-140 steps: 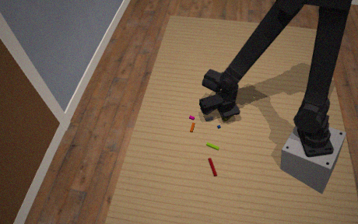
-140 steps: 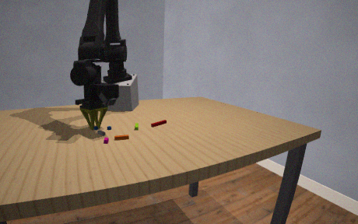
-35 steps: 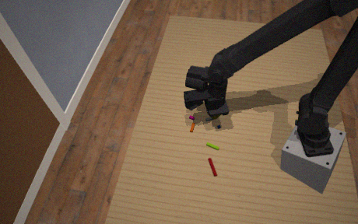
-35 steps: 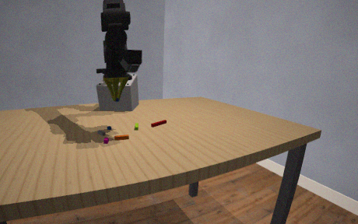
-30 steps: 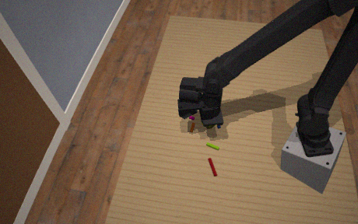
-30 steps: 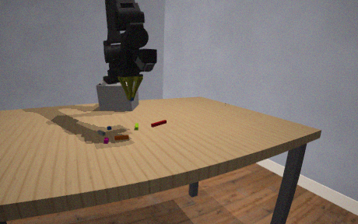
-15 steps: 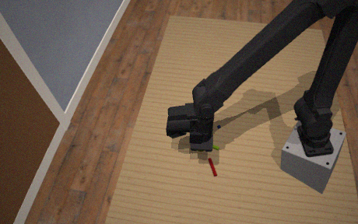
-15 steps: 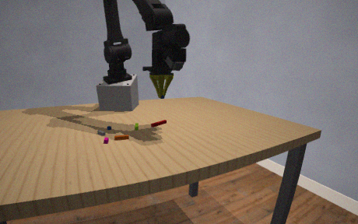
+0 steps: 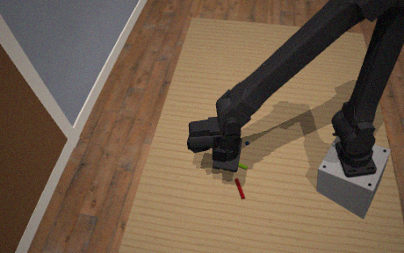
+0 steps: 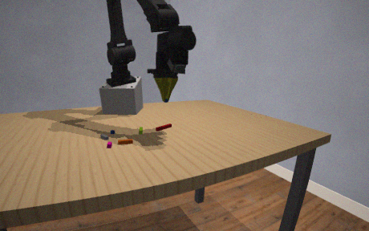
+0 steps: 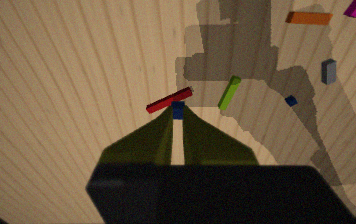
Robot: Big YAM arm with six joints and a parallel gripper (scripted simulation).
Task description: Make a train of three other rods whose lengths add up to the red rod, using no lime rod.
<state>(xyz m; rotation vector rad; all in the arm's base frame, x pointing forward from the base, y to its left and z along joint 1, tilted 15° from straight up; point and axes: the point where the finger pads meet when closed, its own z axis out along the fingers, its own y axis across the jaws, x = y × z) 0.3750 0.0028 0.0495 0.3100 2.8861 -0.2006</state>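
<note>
Right now my hand is 40 mm past the red rod, 20 mm to the right of it and 110 mm above it. Also, from my hand: orange rod (20 mm ahead, 150 mm to the right, 110 mm below); then lime rod (50 mm behind, 60 mm to the right, 110 mm below); then grey rod (50 mm behind, 180 mm to the right, 110 mm below).
</note>
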